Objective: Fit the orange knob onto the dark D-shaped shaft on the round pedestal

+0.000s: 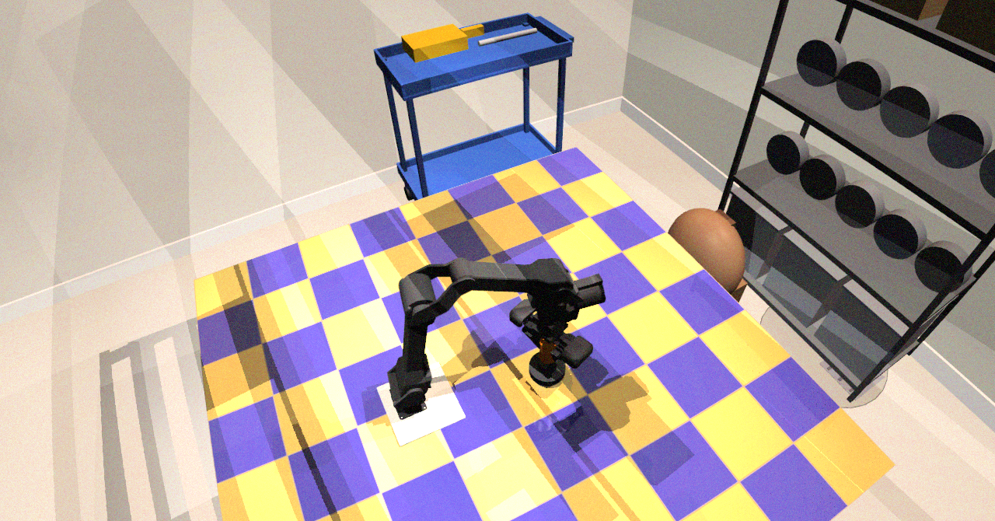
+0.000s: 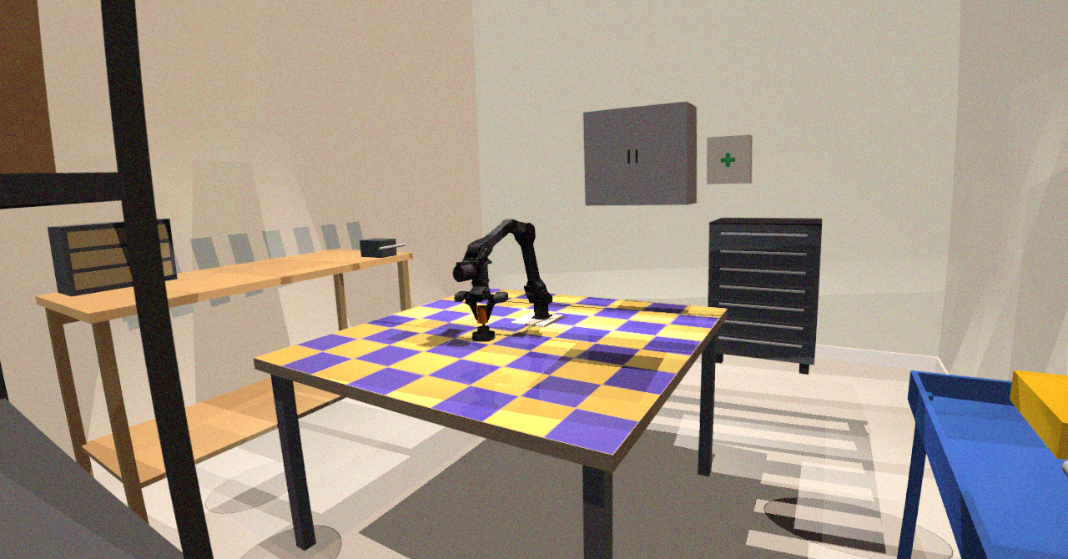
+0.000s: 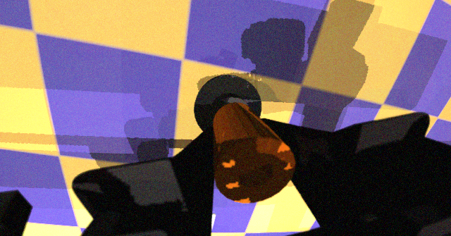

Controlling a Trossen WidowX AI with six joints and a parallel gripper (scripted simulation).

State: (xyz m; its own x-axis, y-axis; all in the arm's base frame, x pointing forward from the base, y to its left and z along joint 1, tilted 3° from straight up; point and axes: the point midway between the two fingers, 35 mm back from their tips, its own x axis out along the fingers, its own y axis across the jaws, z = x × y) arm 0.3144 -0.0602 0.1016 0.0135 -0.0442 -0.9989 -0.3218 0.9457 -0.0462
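Now: the orange knob 20 mm above my gripper tip. The rest, counted from my gripper tip: round pedestal 40 mm below.
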